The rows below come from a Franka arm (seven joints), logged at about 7 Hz.
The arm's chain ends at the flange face. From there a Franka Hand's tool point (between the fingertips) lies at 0.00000 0.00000 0.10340 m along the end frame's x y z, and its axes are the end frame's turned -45 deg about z.
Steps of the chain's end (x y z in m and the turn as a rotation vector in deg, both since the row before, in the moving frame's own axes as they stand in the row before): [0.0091, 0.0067, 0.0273, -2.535, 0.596, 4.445]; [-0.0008, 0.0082, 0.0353, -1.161, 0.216, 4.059]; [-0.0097, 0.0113, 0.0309, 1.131, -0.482, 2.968]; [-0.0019, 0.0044, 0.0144, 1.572, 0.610, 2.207]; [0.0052, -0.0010, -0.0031, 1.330, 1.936, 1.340]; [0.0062, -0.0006, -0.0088, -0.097, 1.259, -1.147]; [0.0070, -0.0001, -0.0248, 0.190, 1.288, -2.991]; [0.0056, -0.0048, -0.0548, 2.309, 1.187, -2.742]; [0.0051, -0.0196, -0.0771, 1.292, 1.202, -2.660]
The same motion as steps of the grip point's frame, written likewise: [-0.0009, 0.0151, 0.0272, -2.214, -1.371, 4.445]; [-0.0076, 0.0069, 0.0353, -0.974, -0.668, 4.059]; [-0.0140, -0.0009, 0.0309, 1.141, 0.459, 2.968]; [-0.0016, 0.0006, 0.0144, 0.680, 1.543, 2.207]; [0.0085, 0.0038, -0.0032, -0.429, 2.309, 1.340]; [0.0063, 0.0057, -0.0088, -0.959, 0.822, -1.147]; [0.0069, 0.0062, -0.0248, -0.776, 1.045, -2.991]; [0.0118, -0.0010, -0.0549, 0.793, 2.472, -2.742]; [0.0206, -0.0104, -0.0771, 0.064, 1.764, -2.660]
